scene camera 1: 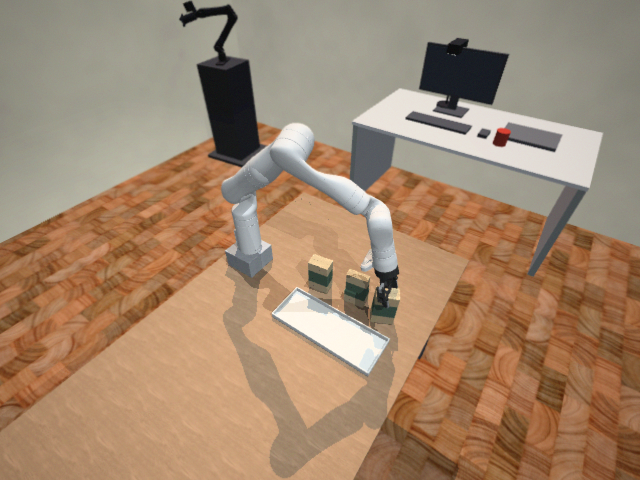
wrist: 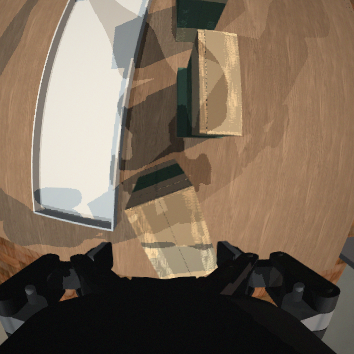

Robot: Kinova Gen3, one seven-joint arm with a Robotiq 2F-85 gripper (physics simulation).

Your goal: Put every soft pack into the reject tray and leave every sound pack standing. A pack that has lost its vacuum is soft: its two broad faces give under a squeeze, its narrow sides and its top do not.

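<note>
Three tan packs with dark green bands stand upright in a row. The near-end pack is turned at an angle to the others. The middle pack stands beside it, and the far pack is partly cut off in the wrist view. My gripper is open around the top of the near-end pack, with its fingertips left and right of the pack in the wrist view; contact cannot be told. The white reject tray is empty and lies alongside the row.
The arm's grey base stands beyond the tray's far end. The middle pack is close to the near-end pack, with a narrow gap. A white desk with a monitor and a red mug stands in the background, beside a black pedestal.
</note>
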